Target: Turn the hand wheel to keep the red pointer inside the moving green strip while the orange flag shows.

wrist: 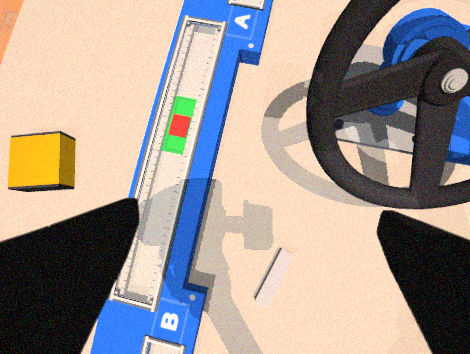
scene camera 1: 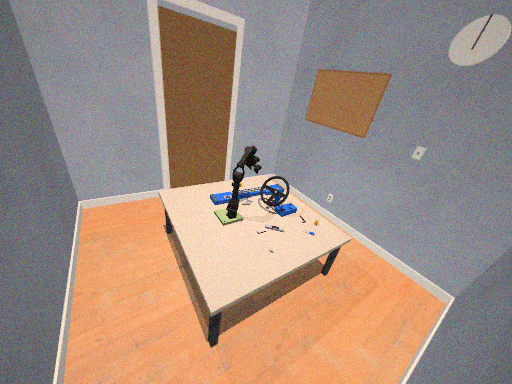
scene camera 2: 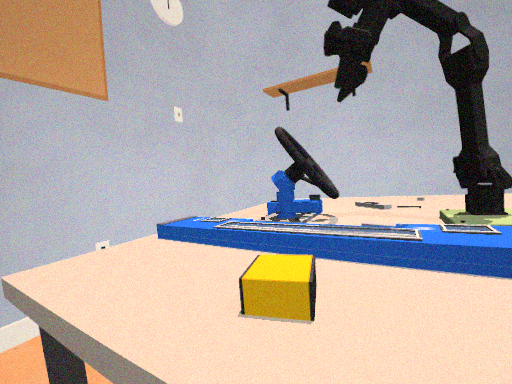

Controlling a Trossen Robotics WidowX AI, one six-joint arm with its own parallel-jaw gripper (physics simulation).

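Places are measured from the arm's base along level axes (x ahead, y left, z up), in millimetres.
Pixels of known places: gripper, fingertip midpoint: (wrist: 259, 216) (scene camera 1: 254, 171) (scene camera 2: 337, 95); arm's base at its link origin: (scene camera 1: 231, 216) (scene camera 2: 485, 212).
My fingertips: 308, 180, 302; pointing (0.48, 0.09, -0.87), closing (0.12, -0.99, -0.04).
For each thing: its top centre in the pictures, then the offset to it from my fingertips, as dx, dy, dz. "spot": a spot on its surface instead. Level surfaces: height alone.
- red pointer at a spot on its surface: (wrist: 179, 126) spot: +109, +114, -286
- green strip at a spot on its surface: (wrist: 186, 106) spot: +139, +110, -286
- yellow block at its top centre: (scene camera 2: 280, 265) (wrist: 33, 160) +29, +315, -284
- pale flat bar at its top centre: (wrist: 274, 278) (scene camera 2: 379, 223) -72, -47, -306
- table at its surface level: dz -326
The black hand wheel (scene camera 1: 274, 191) (scene camera 2: 310, 165) (wrist: 432, 145) stands tilted on its blue base (scene camera 2: 286, 195). The long blue track unit (scene camera 1: 220, 198) (scene camera 2: 300, 248) (wrist: 210, 130) lies beside it. In the wrist view the red pointer (wrist: 179, 126) is inside the green strip (wrist: 186, 106), near its middle, with green on both sides along the track. Small windows by the letters A and B show in part, pale inside; no orange flag is seen. My gripper (scene camera 1: 257, 169) (scene camera 2: 345, 95) (wrist: 259, 216) is open and empty, above the table and apart from the wheel.
A yellow block (scene camera 2: 277, 295) (wrist: 35, 161) lies beyond the track unit. A pale flat bar (wrist: 274, 276) lies between the track and the wheel side. Several small items, among them a grey one (scene camera 1: 274, 228) and an orange one (scene camera 1: 316, 223), lie on the table (scene camera 1: 225, 270).
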